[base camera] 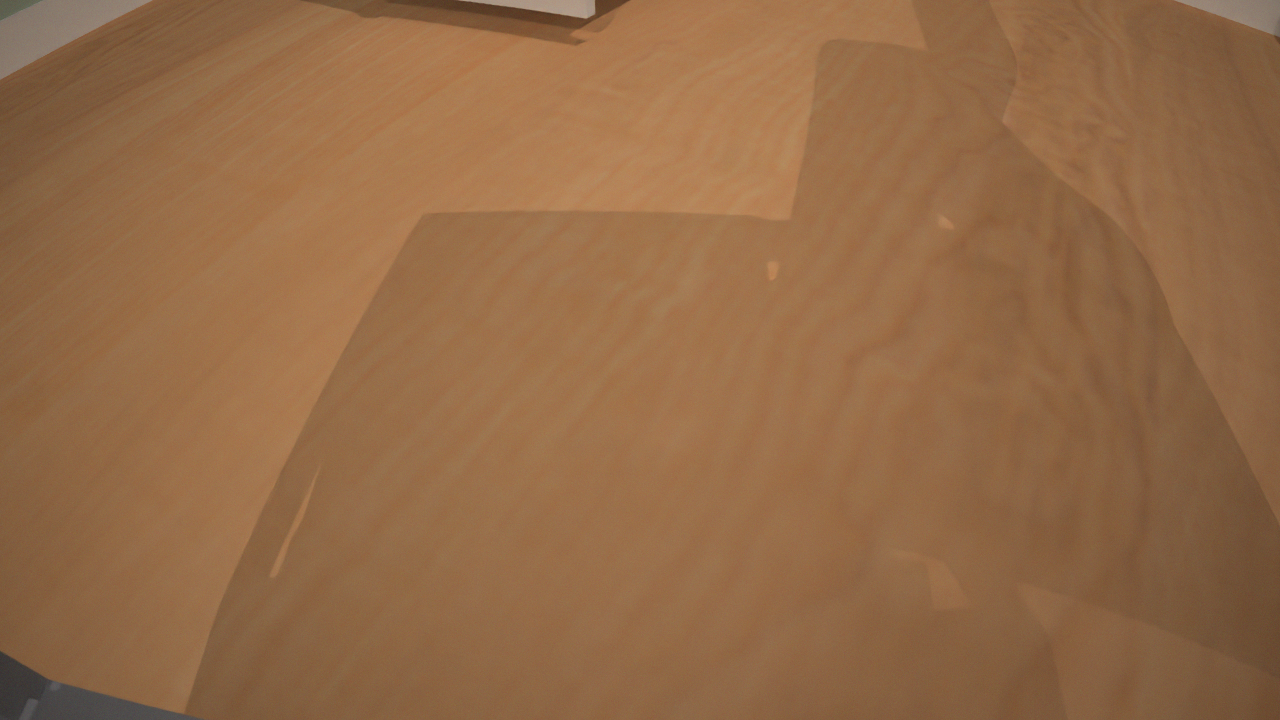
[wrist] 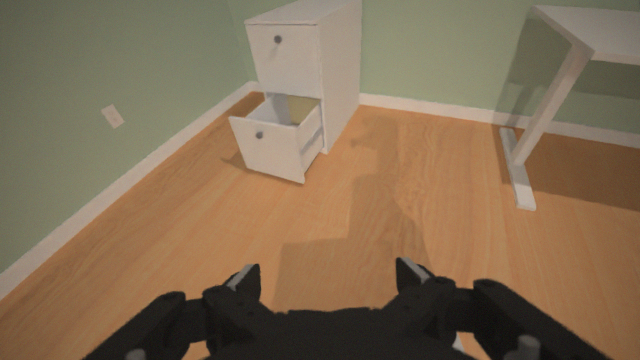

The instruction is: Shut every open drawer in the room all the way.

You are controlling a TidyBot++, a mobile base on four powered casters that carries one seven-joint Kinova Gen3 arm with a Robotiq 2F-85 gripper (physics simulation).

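Places are measured from the arm's base along level axes (x left, y up, z ahead), in centimetres.
Pixels of known places: gripper, fingertip midpoint: [wrist: 327,276].
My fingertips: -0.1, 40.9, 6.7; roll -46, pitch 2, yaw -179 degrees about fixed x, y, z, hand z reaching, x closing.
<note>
Ahead of a thing's pixels: the offset from my fingertips to its top centre, as dx, dy, dz. "spot": to the spot under its first point. Level surfaces: height alone.
A white two-drawer cabinet [wrist: 341,65] stands near the room's corner in the wrist view. Its lower drawer @[spot: +22.9, -56.0, +91.0] [wrist: 272,147] is pulled well out, with a round dark knob on its front and its inside showing from above. Its upper drawer @[spot: +12.4, -24.4, +118.5] [wrist: 285,60] is shut, flush with the cabinet. In the base camera view, the bottom edge of a white front @[spot: +16.0, -75.8, +87.5] [base camera: 537,4] shows at the top, left of the middle. My gripper [wrist: 327,276] is open and empty, in the air over the floor, some way in front of the cabinet and apart from it.
A white desk @[dy -8.6] [wrist: 610,35] stands at the right, its leg and foot [wrist: 520,185] on the wood floor @[dy -80.6] [base camera: 626,402] [wrist: 200,225]. A green wall with a white baseboard [wrist: 100,205] runs along the left and carries a wall plate @[+111.5, -34.9, +114.3] [wrist: 113,116]. The robot's shadow falls across the floor.
</note>
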